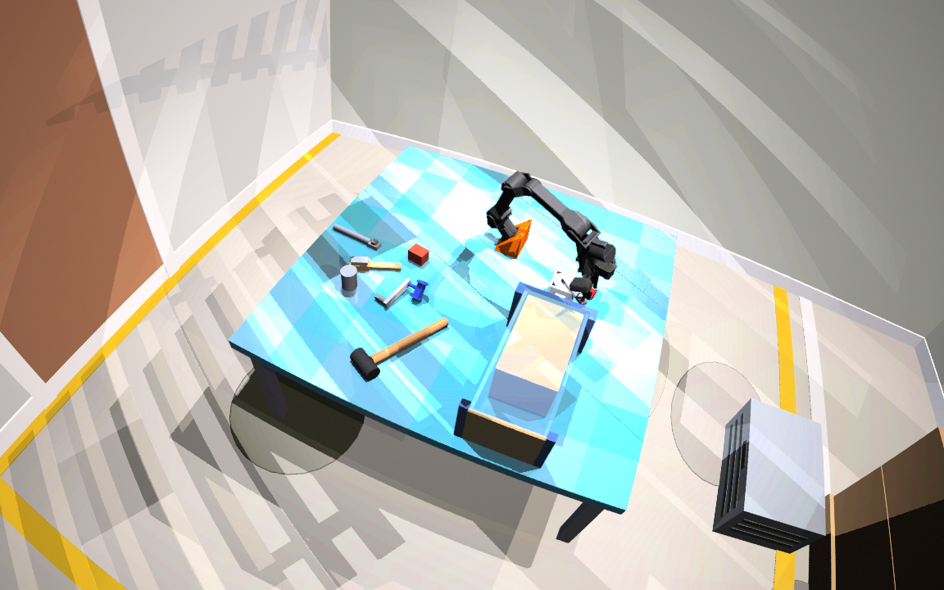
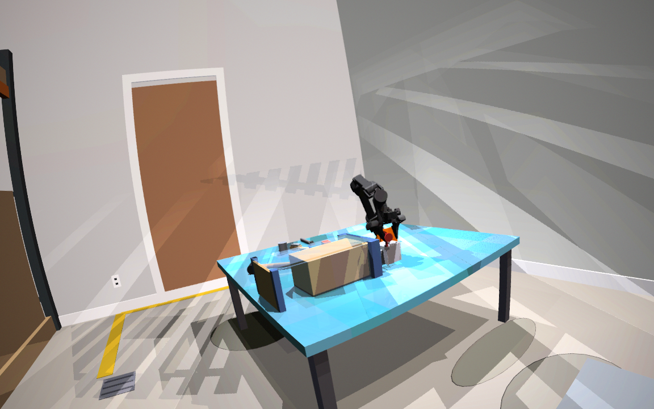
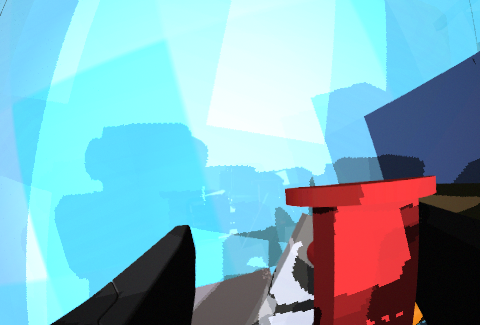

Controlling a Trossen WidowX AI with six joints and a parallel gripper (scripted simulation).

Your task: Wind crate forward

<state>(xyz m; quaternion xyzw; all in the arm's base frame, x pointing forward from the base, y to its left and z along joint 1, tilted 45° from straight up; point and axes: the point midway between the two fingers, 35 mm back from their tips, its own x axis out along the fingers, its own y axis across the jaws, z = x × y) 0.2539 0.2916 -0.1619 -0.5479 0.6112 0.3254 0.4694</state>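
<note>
Right now the red knob is 1 cm ahead of my gripper tip and 2 cm to the right of it. Also, from my gripper tip: clear-panelled cubby (34 cm ahead, 11 cm to the right, 1 cm below); then grey winch (7 cm behind, 10 cm to the right, 10 cm below); then winch handle (2 cm behind, 5 cm to the right, 2 cm below).
</note>
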